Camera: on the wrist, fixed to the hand. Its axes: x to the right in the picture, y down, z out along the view.
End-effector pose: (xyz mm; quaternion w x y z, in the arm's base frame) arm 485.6 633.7 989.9 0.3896 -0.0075 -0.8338 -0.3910
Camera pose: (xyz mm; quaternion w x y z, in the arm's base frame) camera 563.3 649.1 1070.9 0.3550 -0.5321 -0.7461 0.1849
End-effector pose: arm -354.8 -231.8 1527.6 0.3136 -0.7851 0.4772 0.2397
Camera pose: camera -430.6 -310.6 1557.4 0.3484 -0.1091 0.8336 0.4145
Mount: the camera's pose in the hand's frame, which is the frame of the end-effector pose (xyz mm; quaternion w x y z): -5.5 87.7 -71.5 0.6921 0.2413 -0.2041 0.6489
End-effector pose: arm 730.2 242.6 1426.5 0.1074 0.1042 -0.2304 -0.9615
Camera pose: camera 767.2 137.6 1405.8 0.6261 -0.2477 -0.4810 -0.5615
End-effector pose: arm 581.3 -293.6 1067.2 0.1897 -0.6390 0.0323 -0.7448
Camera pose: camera 534.1 -386.9 1023.6 0.7754 -0.5275 0.2186 -0.2697
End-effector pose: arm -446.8 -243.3 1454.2 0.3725 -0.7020 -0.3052 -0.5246
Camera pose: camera -412.8 -350.8 1443.4 0.7054 -0.7011 0.0417 0.0956
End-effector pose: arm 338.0 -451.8 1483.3 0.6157 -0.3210 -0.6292 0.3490
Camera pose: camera 407.4 -405.0 1406.9 0.1487 -0.4107 -0.2687 0.8585
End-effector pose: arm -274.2 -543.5 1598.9 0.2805 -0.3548 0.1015 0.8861
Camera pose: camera -280.0 -645.0 1549.0 0.2745 -0.0688 -0.4570 -0.8432
